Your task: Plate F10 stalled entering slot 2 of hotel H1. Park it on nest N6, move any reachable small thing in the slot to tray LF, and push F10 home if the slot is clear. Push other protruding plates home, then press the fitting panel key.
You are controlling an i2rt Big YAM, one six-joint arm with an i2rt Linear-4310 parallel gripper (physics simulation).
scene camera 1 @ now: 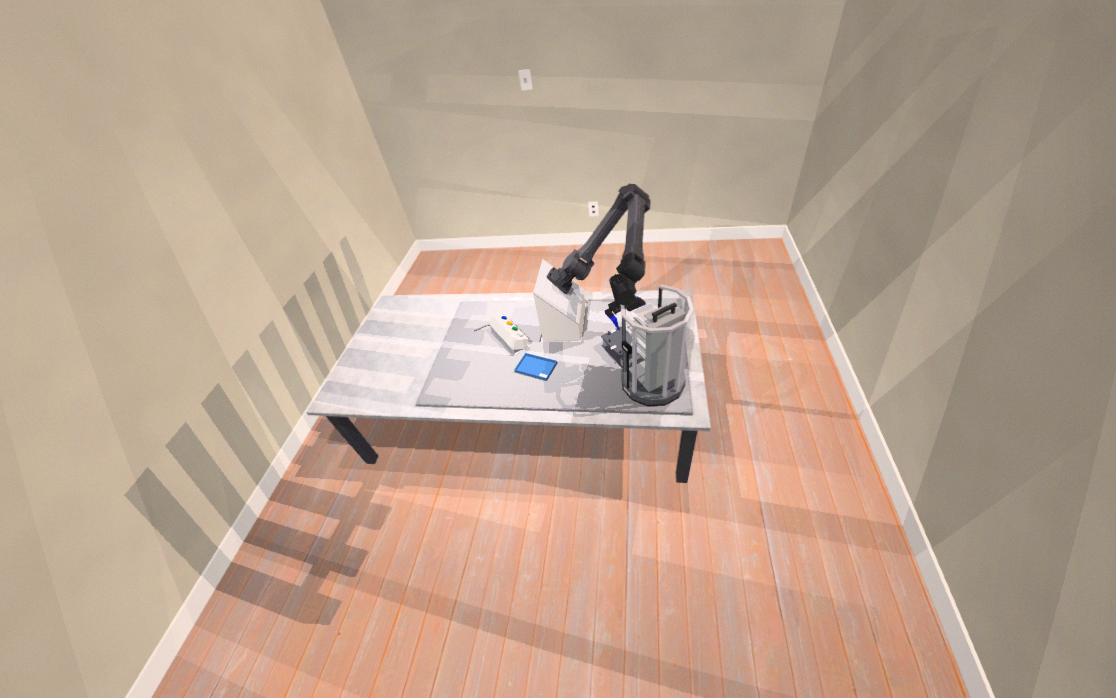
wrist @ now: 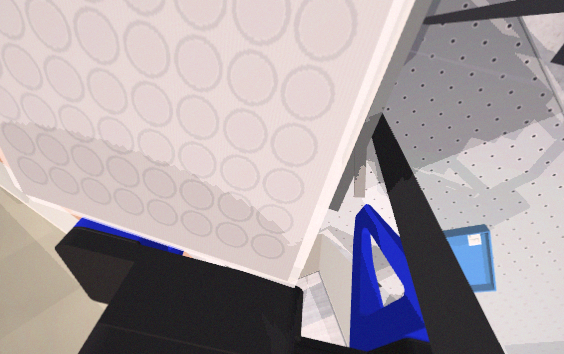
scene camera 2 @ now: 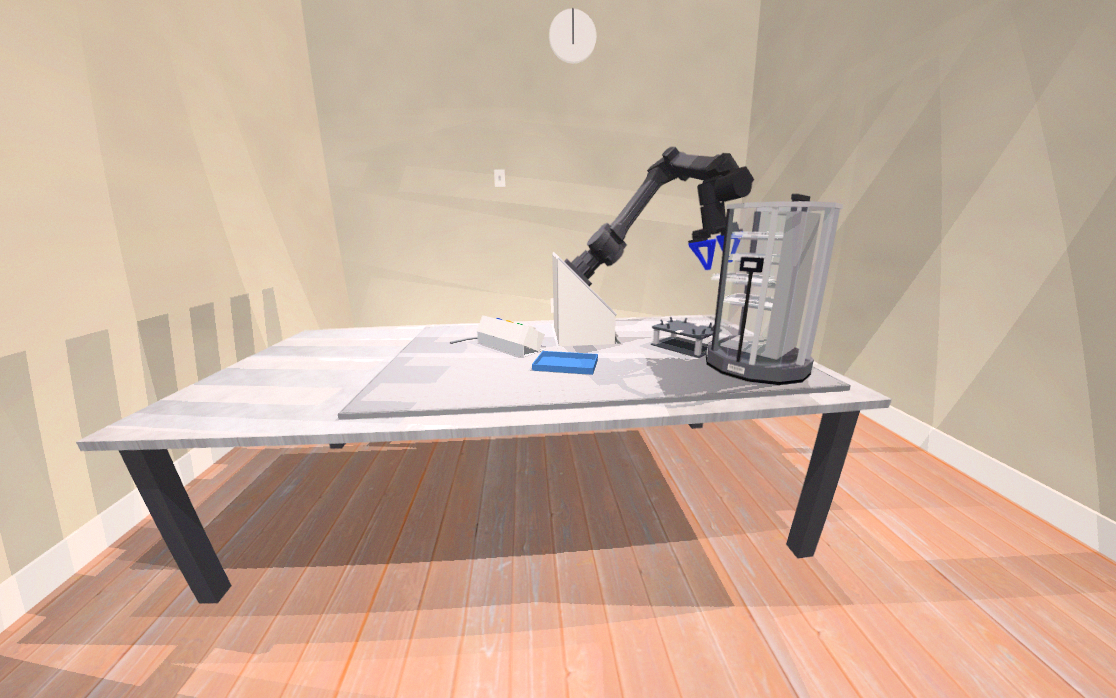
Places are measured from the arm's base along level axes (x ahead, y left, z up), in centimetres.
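Pixels of known places: gripper, between the fingertips: [scene camera 2: 719, 266]; arm's base, origin of its link: [scene camera 1: 558, 281] [scene camera 2: 576, 274].
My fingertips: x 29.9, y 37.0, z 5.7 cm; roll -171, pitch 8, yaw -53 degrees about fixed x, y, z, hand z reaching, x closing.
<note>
For each thing: its top centre in the pictures, then the offset to it from my fingertips. "spot": a spot on its surface instead.
- hotel H1, a spot on its surface: [scene camera 2: 760, 370] spot: dx +17.6, dy +5.7, dz -21.7 cm
- large white well plate, a spot on its surface: [wrist: 200, 115] spot: dx +3.8, dy +6.0, dz +8.5 cm
- Dark nest N6, centre of its top: [scene camera 2: 686, 322] [scene camera 1: 622, 338] dx -9.0, dy -4.2, dz -17.2 cm
- Blue tray LF, centre of its top: [wrist: 459, 266] [scene camera 2: 566, 358] [scene camera 1: 535, 365] dx +6.7, dy -39.4, dz -23.1 cm
- white key panel, centre of its top: [scene camera 2: 508, 319] [scene camera 1: 506, 325] dx -9.2, dy -57.2, dz -16.4 cm
- long dark bar, a spot on its surface: [wrist: 420, 200] spot: dx +6.3, dy -0.4, dz +4.5 cm
My gripper [scene camera 1: 618, 322] [scene camera 2: 720, 260] [wrist: 292, 188] is open and empty, at the open front of hotel H1 [scene camera 1: 654, 398] [scene camera 2: 760, 370]. In the wrist view a large white well plate [wrist: 200, 115] hides most of the left finger; its label is not visible. Pale plates sit at several levels in the hotel; one plate [scene camera 2: 732, 279] sticks out left past the dark post. I cannot tell which is F10. Dark nest N6 [scene camera 1: 610, 339] [scene camera 2: 682, 330] stands below the gripper. Blue tray LF [scene camera 1: 535, 365] [scene camera 2: 564, 362] [wrist: 470, 262] shows no small thing inside. Slot contents are hidden.
The white key panel [scene camera 1: 507, 333] [scene camera 2: 504, 335] has blue, yellow and green keys and stands left of the arm's wedge-shaped base [scene camera 1: 559, 316] [scene camera 2: 580, 316]. A long dark bar [wrist: 420, 200] crosses close by the right finger. Clear and grey posts surround the hotel.
</note>
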